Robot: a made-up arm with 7 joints.
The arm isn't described. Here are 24 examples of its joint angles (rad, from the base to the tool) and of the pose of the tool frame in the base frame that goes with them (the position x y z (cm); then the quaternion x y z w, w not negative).
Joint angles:
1: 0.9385 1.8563 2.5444 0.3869 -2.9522 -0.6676 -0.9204
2: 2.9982 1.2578 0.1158 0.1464 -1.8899 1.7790 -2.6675
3: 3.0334 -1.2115 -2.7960 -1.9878 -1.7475 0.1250 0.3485
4: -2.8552 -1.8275 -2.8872 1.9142 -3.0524 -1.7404 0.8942
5: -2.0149 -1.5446 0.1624 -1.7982 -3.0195 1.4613 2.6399
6: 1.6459 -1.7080 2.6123 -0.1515 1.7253 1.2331 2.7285
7: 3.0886 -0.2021 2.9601 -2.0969 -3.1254 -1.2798 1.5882
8: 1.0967 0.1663 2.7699 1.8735 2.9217 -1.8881 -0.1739
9: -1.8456 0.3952 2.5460 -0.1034 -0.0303 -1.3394 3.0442
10: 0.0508 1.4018 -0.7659 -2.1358 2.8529 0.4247 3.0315
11: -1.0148 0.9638 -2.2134 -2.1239 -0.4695 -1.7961 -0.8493
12: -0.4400 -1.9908 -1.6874 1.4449 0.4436 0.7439 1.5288
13: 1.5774 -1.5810 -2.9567 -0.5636 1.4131 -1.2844 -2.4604
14: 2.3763 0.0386 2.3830 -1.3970 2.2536 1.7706 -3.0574
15: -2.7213 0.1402 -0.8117 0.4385 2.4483 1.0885 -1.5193
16: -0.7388 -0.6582 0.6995 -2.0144 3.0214 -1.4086 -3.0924
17: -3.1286 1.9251 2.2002 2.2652 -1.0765 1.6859 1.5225
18: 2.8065 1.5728 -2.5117 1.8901 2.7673 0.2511 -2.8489
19: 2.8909 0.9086 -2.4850 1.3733 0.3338 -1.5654 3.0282
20: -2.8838 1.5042 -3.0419 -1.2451 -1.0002 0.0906 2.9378
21: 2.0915 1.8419 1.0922 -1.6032 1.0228 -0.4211 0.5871
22: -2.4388 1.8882 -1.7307 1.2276 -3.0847 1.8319 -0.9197
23: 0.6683 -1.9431 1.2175 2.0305 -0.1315 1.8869 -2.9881
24: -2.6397 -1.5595 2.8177 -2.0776 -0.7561 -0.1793 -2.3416
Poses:
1: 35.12 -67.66 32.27 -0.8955 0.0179 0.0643 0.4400
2: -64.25 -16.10 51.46 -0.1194 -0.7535 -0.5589 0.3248
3: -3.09 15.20 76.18 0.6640 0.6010 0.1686 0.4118
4: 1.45 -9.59 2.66 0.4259 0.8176 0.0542 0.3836
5: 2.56 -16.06 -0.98 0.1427 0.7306 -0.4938 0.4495
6: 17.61 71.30 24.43 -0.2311 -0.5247 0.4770 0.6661
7: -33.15 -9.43 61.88 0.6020 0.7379 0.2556 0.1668
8: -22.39 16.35 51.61 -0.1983 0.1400 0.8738 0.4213
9: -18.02 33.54 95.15 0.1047 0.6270 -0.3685 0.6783
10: -0.92 -28.49 58.73 -0.7675 -0.0071 -0.5801 0.2728
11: 24.02 5.34 21.16 -0.3798 0.4387 -0.5078 0.6368
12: -45.44 27.62 19.19 0.3356 -0.7624 0.5071 0.2215
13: -12.74 66.41 53.48 -0.0683 0.7377 -0.1725 0.6491
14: 5.78 -36.36 65.48 0.3044 -0.3118 -0.5691 0.6974
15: -22.30 7.18 104.70 0.3366 0.8540 -0.3832 0.1025
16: -45.45 -8.58 34.83 -0.8399 0.0888 -0.5088 0.1667
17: -8.51 25.38 39.11 0.2223 -0.2480 -0.3848 0.8608
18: -10.36 -32.85 68.60 -0.9134 -0.1999 0.0860 0.3440
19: -16.30 -23.51 86.47 0.2270 0.8696 0.0080 0.4384
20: -48.62 17.75 -7.86 -0.0226 0.2341 -0.6487 0.7238
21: 19.05 -49.55 44.21 -0.0620 -0.7617 -0.1471 0.6279
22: -58.17 12.40 20.18 0.5061 0.3138 -0.2558 0.7615
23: -25.36 -12.77 38.23 0.3545 -0.6671 -0.2406 0.6095
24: 0.57 -16.84 71.08 0.2818 0.8807 0.1344 0.3562
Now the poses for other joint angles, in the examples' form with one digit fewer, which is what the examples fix.
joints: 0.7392 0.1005 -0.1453 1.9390 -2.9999 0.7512 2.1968
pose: 37.3 -27.1 52.1 -0.788 -0.131 0.474 0.371
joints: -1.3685 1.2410 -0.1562 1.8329 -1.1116 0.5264 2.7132
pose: -2.4 32.9 -1.1 -0.052 0.310 -0.043 0.948
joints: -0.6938 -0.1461 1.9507 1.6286 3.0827 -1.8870 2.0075
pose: 7.9 -34.8 52.7 0.205 -0.109 0.371 0.899
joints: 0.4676 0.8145 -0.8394 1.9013 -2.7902 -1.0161 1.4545
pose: 35.8 9.0 20.6 0.210 0.032 0.819 0.534
